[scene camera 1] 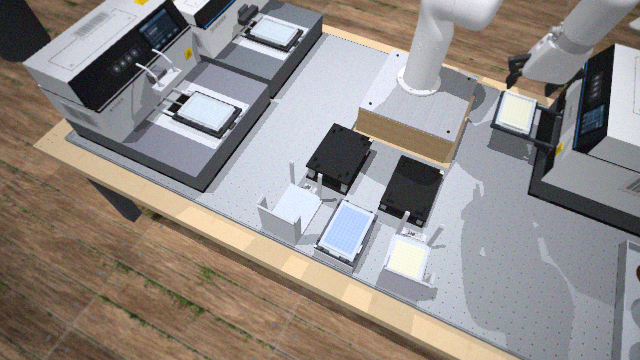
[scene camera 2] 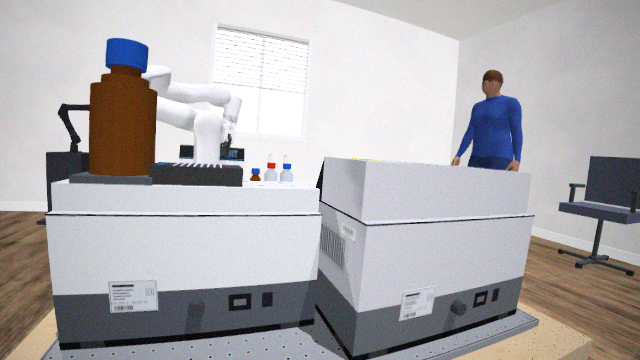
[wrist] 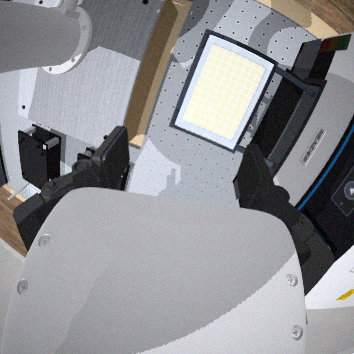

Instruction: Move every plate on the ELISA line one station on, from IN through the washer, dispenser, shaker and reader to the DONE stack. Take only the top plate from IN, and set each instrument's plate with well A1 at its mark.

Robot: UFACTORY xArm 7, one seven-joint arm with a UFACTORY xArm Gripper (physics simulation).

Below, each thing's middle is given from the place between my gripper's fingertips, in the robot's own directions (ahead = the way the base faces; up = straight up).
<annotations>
I see the DONE rack (scene camera 1: 390,279) 460 mm ahead of my hand, 50 mm to the right of it and 160 mm below it. Round my hand: brown bottle (scene camera 2: 122,114) (50 mm behind, 920 mm to the right, 90 mm above); then IN rack (scene camera 1: 290,231) (500 mm ahead, 350 mm to the right, 160 mm below).
</annotations>
